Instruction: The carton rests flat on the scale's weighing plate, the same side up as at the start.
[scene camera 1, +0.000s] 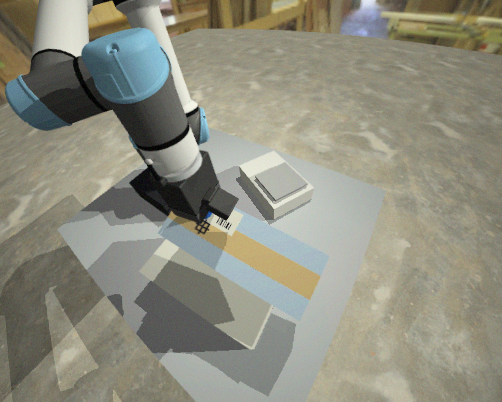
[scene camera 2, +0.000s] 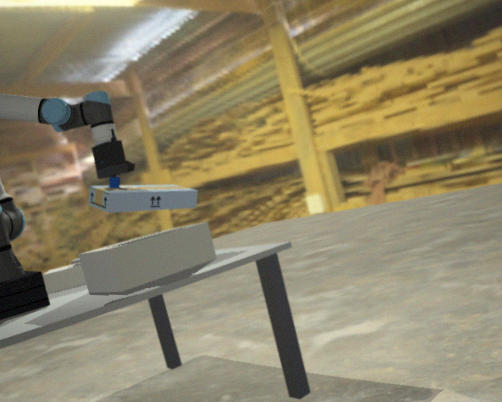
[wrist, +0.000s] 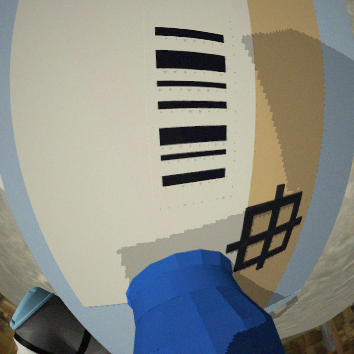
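Observation:
The light blue carton has a tan stripe, a white barcode label and a black grid mark on top. It hangs in the air, about level, clear of the box below; the arrows on its side point up. My suction gripper is shut on the carton, its blue cup on the top face near one end, at the label's edge. The scale, white with a grey weighing plate, stands behind the carton in scene camera 1; its plate bears no carton. In scene camera 2 the scale is partly hidden.
A long grey-beige box stands on the grey table, below the carton in scene camera 2. The arm's black base stands at the left in that view. Shadows fall across the table.

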